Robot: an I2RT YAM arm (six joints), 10 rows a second.
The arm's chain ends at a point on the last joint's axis. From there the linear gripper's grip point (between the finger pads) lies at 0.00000 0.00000 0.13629 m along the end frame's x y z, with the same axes.
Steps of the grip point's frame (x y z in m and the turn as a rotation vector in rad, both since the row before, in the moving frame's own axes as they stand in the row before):
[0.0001 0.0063 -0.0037 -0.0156 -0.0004 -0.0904]
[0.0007 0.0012 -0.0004 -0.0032 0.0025 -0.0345]
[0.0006 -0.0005 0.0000 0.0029 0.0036 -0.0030]
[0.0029 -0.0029 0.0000 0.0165 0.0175 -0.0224]
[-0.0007 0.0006 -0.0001 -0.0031 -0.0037 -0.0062]
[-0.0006 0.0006 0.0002 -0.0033 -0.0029 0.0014]
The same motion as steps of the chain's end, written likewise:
[0.0001 0.0042 -0.0037 -0.0156 -0.0004 -0.0904]
[0.0004 0.0008 -0.0004 -0.0032 0.0025 -0.0345]
[0.0001 -0.0001 0.0000 0.0029 0.0036 -0.0030]
[0.0005 -0.0006 0.0000 0.0165 0.0175 -0.0224]
[-0.0002 0.0002 -0.0001 -0.0031 -0.0037 -0.0062]
[-0.0002 0.0002 0.0002 -0.0033 -0.0029 0.0014]

